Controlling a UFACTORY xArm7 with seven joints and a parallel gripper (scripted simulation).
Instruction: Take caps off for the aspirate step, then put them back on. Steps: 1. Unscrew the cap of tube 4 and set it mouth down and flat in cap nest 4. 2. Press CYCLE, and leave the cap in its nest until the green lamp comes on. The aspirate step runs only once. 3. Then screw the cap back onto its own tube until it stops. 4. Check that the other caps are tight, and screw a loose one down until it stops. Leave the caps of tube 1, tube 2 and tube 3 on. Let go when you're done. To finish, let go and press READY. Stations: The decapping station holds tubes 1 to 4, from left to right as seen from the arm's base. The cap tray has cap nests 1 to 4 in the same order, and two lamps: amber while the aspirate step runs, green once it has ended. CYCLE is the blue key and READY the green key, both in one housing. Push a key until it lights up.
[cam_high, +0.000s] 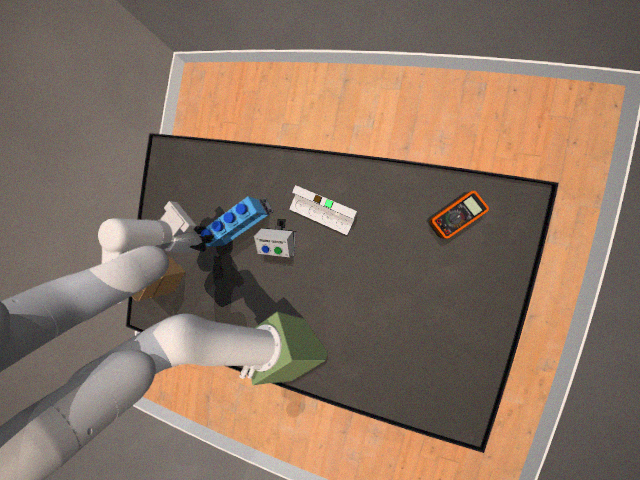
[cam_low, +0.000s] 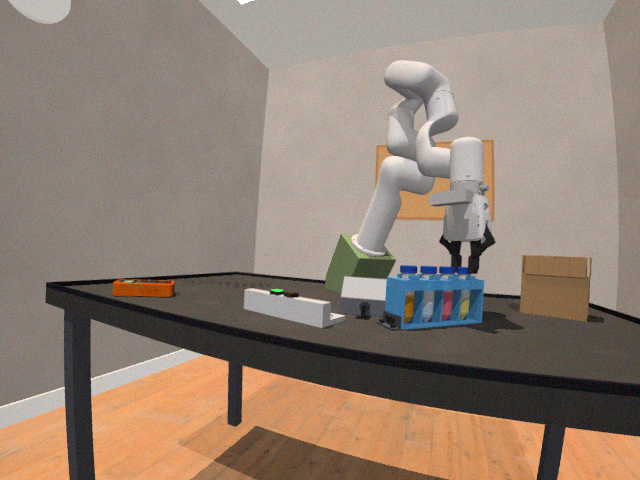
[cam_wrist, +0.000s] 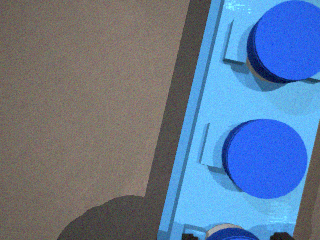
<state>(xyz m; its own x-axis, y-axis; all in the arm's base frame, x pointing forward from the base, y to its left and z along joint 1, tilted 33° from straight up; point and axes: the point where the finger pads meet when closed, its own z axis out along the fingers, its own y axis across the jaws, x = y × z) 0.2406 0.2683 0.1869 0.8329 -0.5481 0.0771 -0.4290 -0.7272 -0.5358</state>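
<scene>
The tube neck is 120 mm ahead of my hand, 100 mm to the right of it and 10 mm below it. Also, from my hand: blue cycle key (10 mm ahead, 200 mm to the right, 60 mm below); then blue cap (120 mm ahead, 100 mm to the right, 10 mm below); then key housing (30 mm ahead, 220 mm to the right, 80 mm below).
</scene>
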